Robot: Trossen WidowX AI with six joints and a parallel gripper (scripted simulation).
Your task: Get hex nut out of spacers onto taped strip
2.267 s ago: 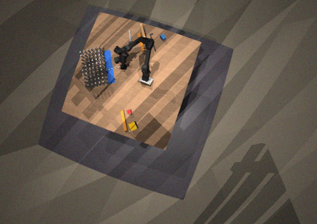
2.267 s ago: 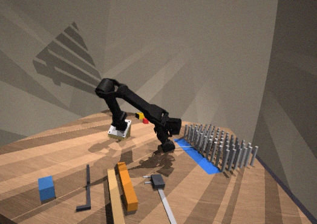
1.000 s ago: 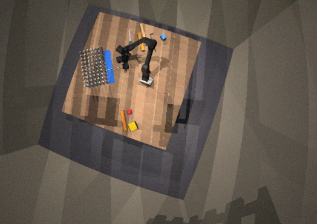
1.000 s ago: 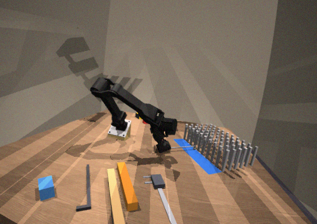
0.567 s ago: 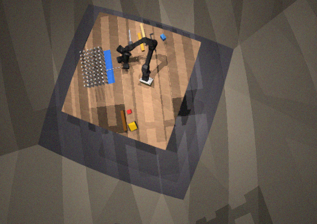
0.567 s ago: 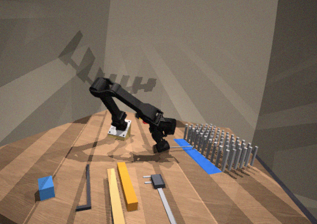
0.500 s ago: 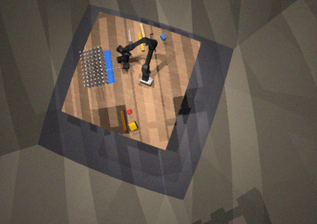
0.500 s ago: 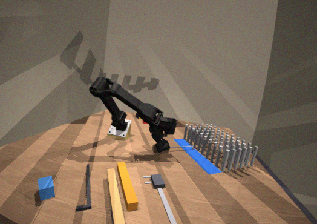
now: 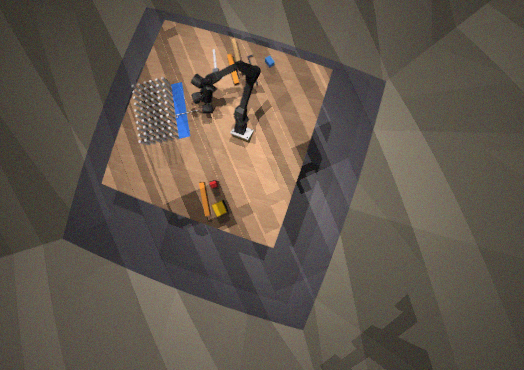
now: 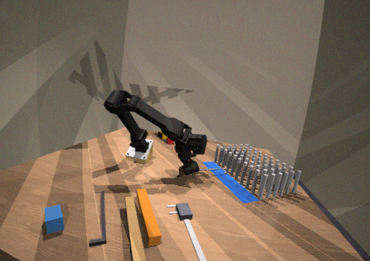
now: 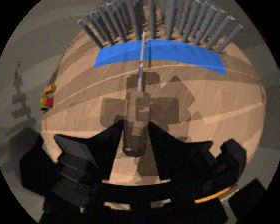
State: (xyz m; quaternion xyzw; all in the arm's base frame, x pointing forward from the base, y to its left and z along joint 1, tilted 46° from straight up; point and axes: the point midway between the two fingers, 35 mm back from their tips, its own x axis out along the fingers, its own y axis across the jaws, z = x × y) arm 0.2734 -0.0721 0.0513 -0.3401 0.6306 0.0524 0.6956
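Now: gripper tip 9 cm short of the tan-handled hook tool, 6 cm to the right of it and 1 cm above it. From my gripper tip the other things lie so: red cube 45 cm to the left, 23 cm behind, 1 cm below; blue taped strip 18 cm ahead, 6 cm to the left, 3 cm below; blue cube 47 cm to the right, 28 cm behind, 1 cm below.
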